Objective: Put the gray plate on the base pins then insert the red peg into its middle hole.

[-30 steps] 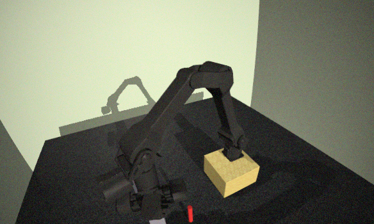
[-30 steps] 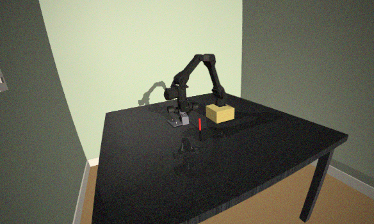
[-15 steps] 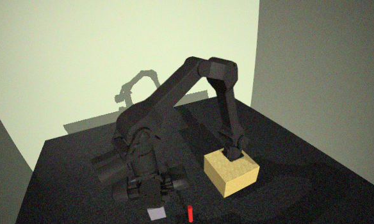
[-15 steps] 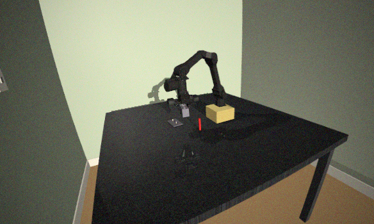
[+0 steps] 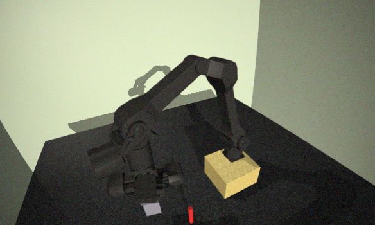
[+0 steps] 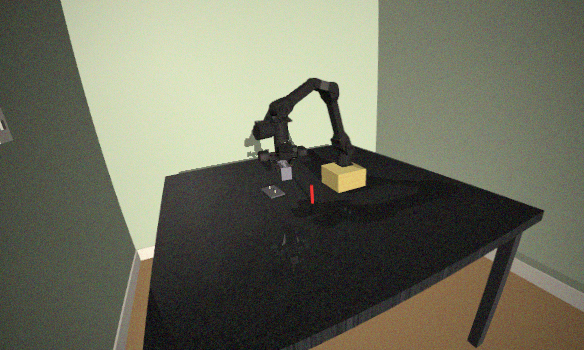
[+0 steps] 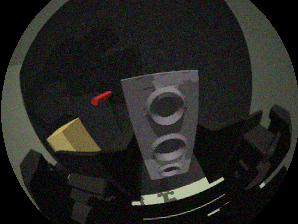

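Now: the base 15 cm to the right of my gripper tip, 13 cm below it and 1 cm ahead of it. Also, from my gripper tip: red peg: 10 cm behind, 9 cm below, 4 cm to the left; then gray plate: 3 cm above.
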